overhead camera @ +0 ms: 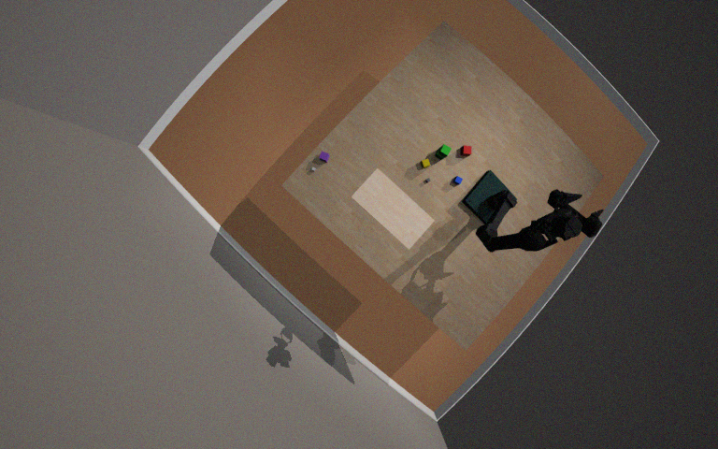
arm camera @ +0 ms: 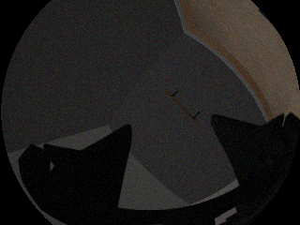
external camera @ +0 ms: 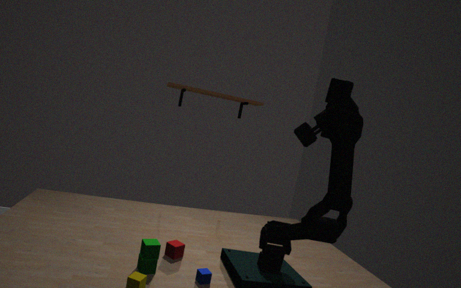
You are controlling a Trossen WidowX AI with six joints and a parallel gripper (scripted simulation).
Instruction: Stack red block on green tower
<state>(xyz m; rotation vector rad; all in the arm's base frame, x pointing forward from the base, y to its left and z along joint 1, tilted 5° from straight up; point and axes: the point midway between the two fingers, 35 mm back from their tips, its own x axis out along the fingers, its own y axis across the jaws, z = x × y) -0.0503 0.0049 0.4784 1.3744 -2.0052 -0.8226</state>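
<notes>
My gripper tip is now 380 mm short of the red block, 30 mm to the left of it and 480 mm above it. The rest, counted from my gripper tip: blue block: 290 mm ahead, 110 mm to the left, 490 mm below; then purple block: 820 mm ahead, 540 mm to the left, 490 mm below; then yellow block: 470 mm ahead, 180 mm to the left, 490 mm below.
</notes>
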